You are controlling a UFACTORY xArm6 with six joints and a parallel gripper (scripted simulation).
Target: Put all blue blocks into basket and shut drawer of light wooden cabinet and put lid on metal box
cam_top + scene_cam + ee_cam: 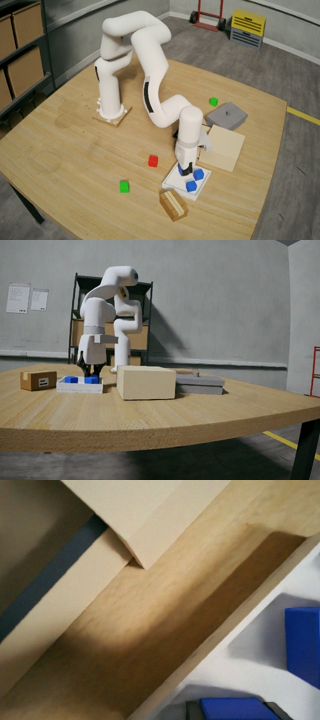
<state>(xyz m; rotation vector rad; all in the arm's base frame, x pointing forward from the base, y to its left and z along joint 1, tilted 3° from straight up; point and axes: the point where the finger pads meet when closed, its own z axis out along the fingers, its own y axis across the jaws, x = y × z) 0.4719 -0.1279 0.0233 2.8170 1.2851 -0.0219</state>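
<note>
My gripper is now 4 cm short of the white basket, 3 cm to the left of it and 2 cm above it. The rest, counted from my hand: red block: 13 cm behind, 2 cm to the right, 2 cm below; then light wooden cabinet: 4 cm ahead, 17 cm to the left, 1 cm above; then cardboard box: 6 cm ahead, 17 cm to the right.
</note>
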